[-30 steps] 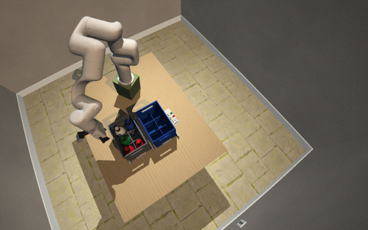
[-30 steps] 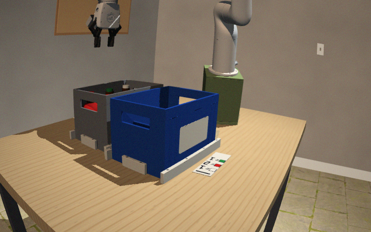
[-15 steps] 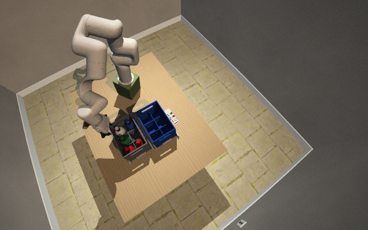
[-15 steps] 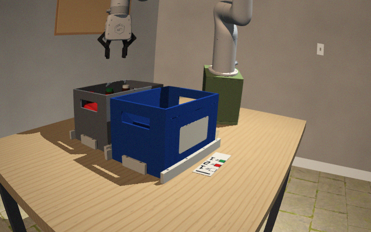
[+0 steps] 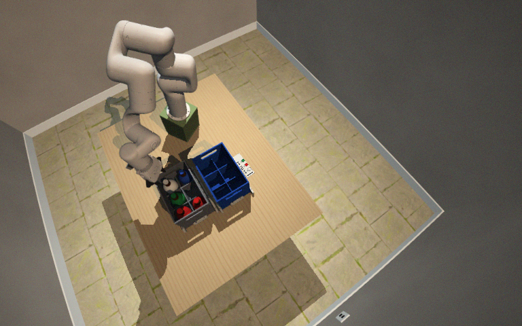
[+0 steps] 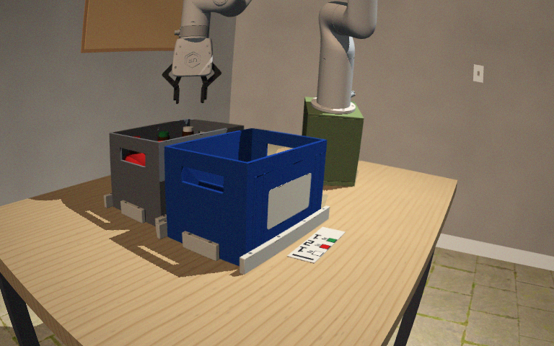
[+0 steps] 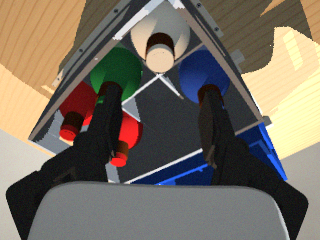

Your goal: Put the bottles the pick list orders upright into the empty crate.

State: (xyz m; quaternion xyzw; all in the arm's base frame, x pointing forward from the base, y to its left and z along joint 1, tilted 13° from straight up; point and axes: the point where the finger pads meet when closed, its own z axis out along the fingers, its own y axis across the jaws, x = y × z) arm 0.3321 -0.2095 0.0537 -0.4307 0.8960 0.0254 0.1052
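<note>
Now: hand 150 mm above the white-label bottle. The rest, counted from my hand: grey crate (160 mm below, 80 mm ahead, 50 mm to the left); green-label bottle (150 mm below, 90 mm ahead, 10 mm to the left); blue-label bottle (150 mm below, 90 mm to the left, 10 mm behind).
</note>
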